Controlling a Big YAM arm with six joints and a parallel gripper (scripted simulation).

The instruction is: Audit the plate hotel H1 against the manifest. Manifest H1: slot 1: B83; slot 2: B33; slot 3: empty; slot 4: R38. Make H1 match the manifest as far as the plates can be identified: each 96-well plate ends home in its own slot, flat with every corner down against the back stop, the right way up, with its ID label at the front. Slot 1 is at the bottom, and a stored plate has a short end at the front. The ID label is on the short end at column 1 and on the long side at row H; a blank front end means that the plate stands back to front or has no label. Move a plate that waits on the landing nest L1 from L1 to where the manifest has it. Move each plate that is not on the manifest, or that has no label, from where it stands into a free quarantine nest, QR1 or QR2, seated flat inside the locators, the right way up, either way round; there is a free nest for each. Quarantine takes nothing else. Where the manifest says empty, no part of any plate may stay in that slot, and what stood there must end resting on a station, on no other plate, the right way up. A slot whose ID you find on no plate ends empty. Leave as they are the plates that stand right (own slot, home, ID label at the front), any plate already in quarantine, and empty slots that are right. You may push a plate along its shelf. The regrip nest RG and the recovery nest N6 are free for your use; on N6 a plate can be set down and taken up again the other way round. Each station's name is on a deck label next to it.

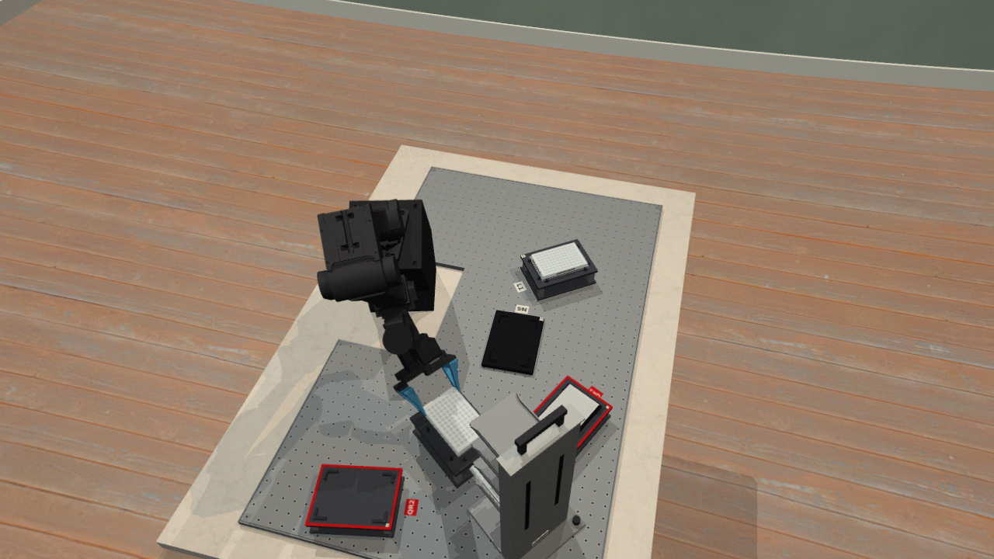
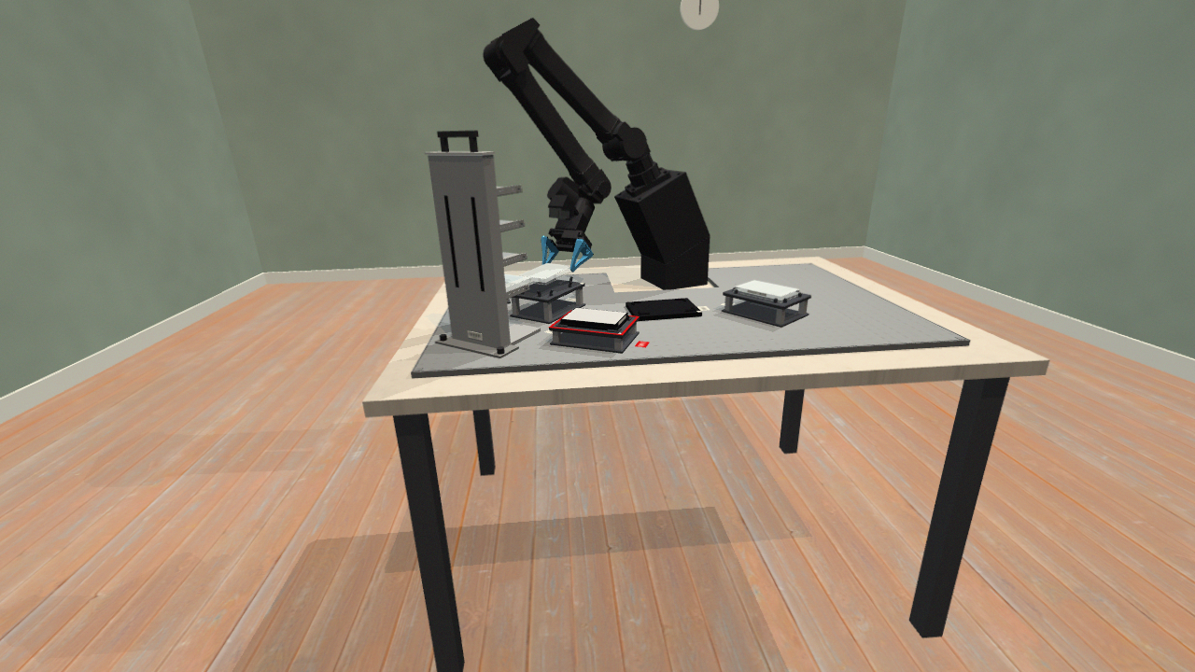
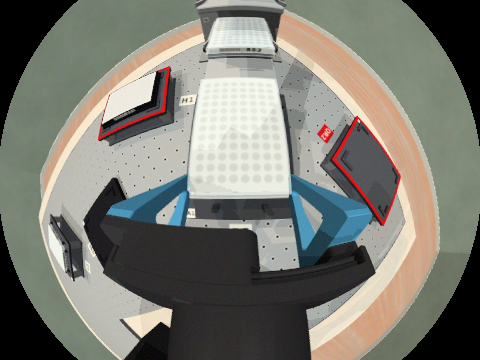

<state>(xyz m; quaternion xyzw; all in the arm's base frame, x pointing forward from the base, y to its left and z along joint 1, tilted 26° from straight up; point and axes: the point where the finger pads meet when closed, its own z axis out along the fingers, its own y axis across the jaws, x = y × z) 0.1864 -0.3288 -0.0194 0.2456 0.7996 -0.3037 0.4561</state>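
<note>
My gripper is now 5 cm above the regrip nest RG, 4 cm to the left of it and 4 cm short of it. Round my hand: red-edged quarantine nest QR1: 26 cm ahead, 7 cm below, 4 cm to the left; then H1 deck label: 19 cm ahead, 10 cm below, 4 cm to the right; then red-edged quarantine nest QR2: 19 cm to the right, 13 cm behind, 7 cm below.
</note>
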